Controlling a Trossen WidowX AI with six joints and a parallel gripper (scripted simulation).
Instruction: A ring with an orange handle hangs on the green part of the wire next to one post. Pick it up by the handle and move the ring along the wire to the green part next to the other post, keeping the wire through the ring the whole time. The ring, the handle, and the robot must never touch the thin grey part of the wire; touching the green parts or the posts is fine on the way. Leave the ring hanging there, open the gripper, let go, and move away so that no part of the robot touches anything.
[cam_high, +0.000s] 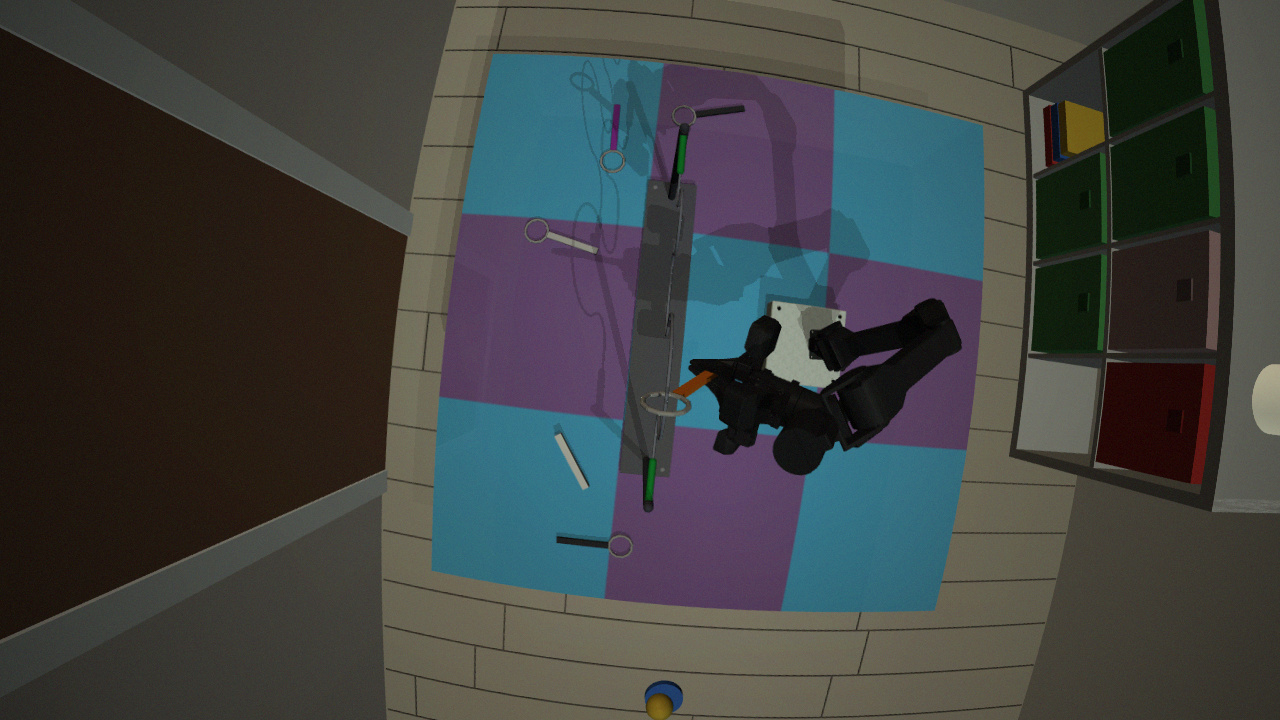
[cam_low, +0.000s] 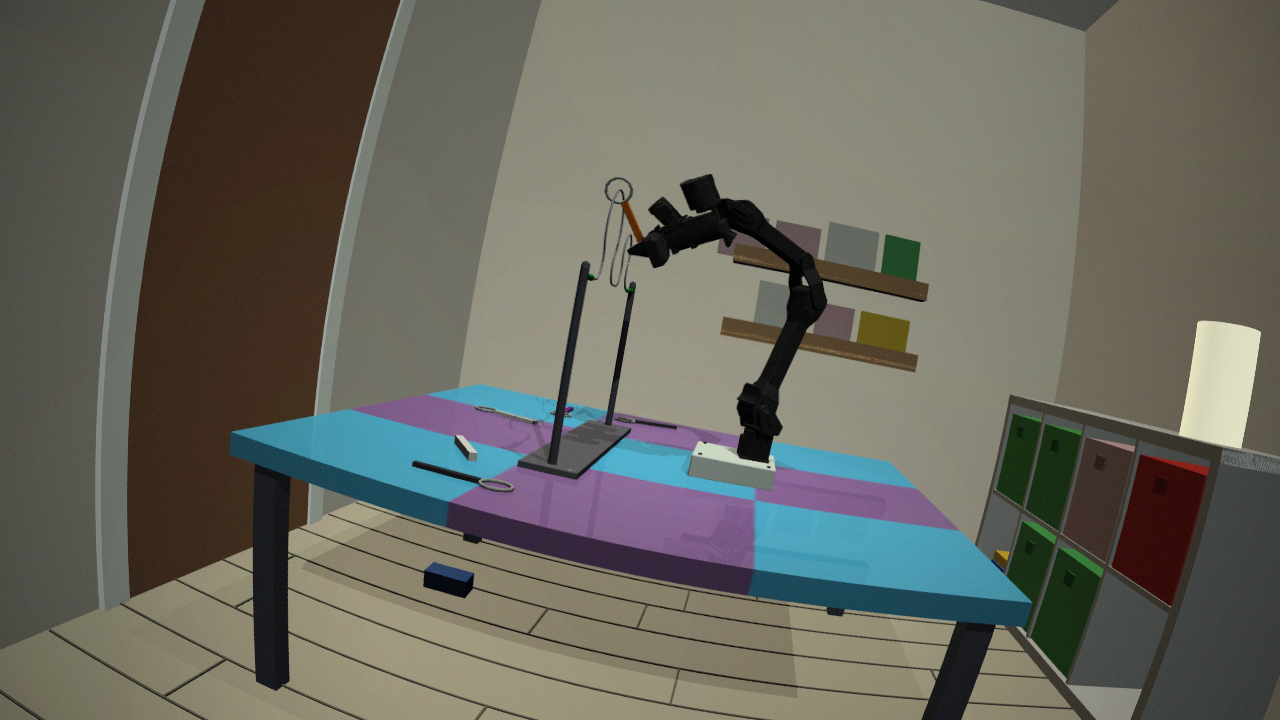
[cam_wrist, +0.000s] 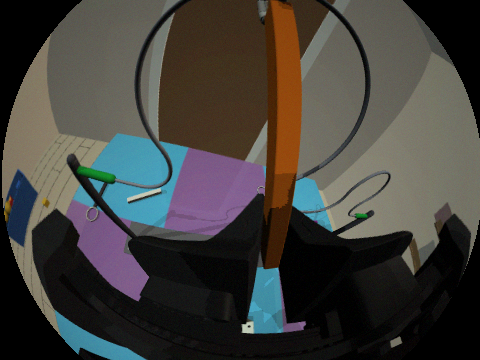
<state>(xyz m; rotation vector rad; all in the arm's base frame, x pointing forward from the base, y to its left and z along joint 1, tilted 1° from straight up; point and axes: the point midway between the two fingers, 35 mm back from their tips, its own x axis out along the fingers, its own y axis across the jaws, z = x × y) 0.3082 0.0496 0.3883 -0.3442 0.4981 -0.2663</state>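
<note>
Right now my gripper tip is 10 mm short of the orange-handled ring, 30 mm to the right of it and 80 mm below it. Round my gripper tip: white bar 210 mm ahead, 230 mm to the left, 420 mm below.
</note>
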